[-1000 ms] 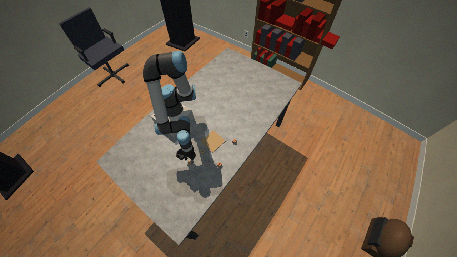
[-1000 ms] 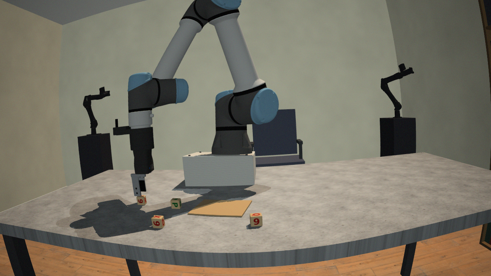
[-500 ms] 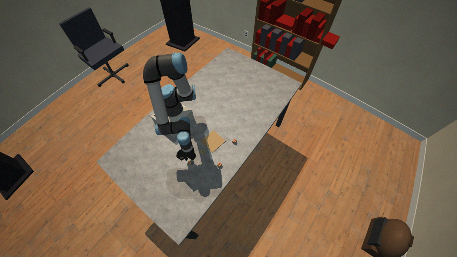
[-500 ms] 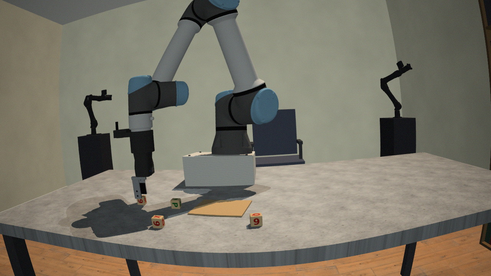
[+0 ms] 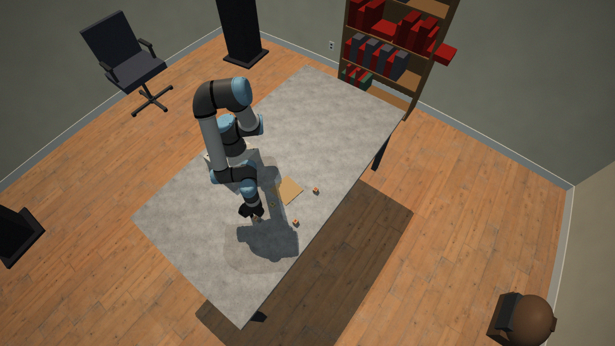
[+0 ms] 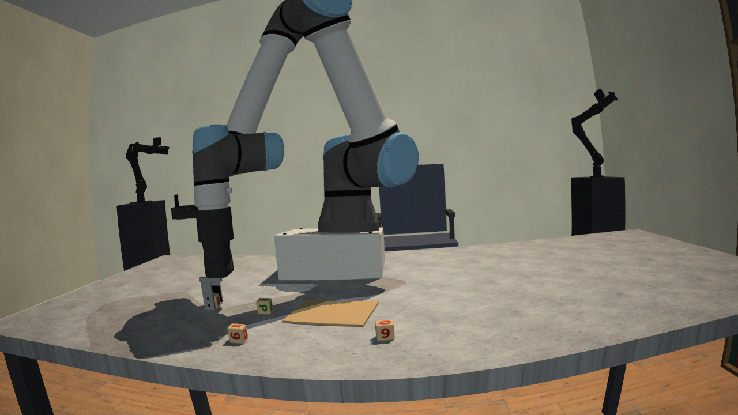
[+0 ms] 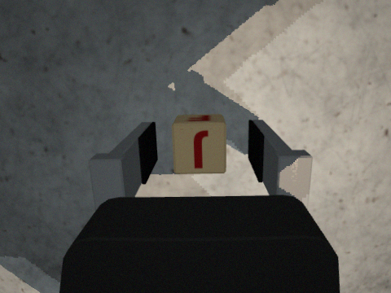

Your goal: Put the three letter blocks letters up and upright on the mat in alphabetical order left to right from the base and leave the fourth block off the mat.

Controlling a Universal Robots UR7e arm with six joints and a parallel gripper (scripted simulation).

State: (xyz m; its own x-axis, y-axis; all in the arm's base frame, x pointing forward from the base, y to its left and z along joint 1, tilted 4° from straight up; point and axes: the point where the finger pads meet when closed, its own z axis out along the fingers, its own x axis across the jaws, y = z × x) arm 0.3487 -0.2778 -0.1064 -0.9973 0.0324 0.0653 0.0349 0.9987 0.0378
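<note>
My hand is 240 mm to the right of the tan mat, 50 mm short of it and 20 mm above it. From my hand the other things lie so: X block 200 mm ahead, 90 mm to the left, 10 mm below; Q block 320 mm to the left, 190 mm ahead, 10 mm below.
</note>
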